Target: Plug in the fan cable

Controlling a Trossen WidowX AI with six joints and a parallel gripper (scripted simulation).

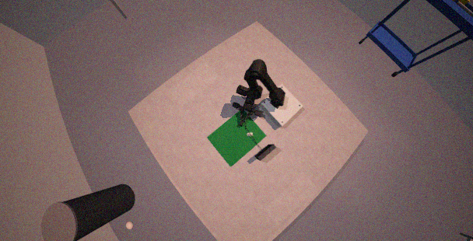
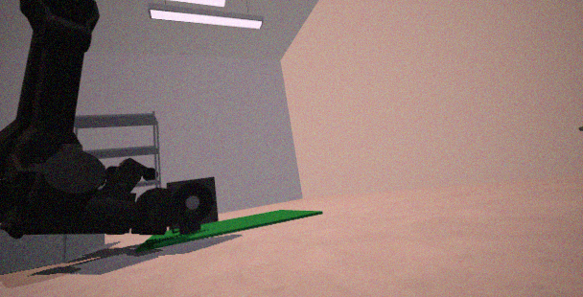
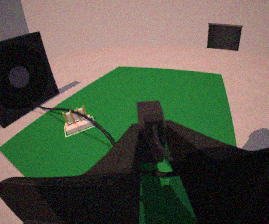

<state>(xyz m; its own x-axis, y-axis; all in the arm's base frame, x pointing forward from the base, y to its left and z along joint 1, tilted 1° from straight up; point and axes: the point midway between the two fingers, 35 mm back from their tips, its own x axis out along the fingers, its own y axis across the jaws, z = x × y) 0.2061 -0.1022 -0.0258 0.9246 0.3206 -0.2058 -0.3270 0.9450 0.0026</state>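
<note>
Right now the dark plug is 10 mm ahead of my gripper tip and 10 mm below it. From my gripper tip the other things lie so: black fan (60 mm ahead, 220 mm to the left, 20 mm above); green board (90 mm ahead, 30 mm to the left, 50 mm below).
</note>
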